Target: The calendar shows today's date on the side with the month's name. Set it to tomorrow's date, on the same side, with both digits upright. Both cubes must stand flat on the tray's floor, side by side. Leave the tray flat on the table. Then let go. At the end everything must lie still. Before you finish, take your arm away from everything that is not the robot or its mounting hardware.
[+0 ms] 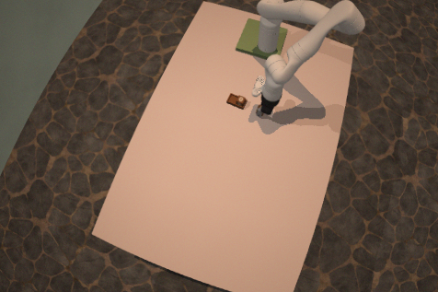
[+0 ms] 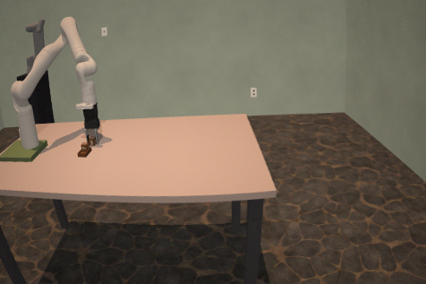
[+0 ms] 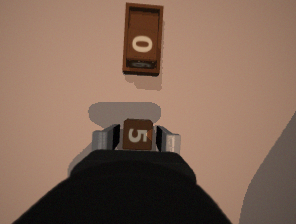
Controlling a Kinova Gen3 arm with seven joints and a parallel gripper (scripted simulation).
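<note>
The brown cube lies 90 mm to the right of my hand and 10 mm ahead of it. Round my hand: brown tray (110 mm to the right, 20 mm below, 10 mm ahead).
</note>
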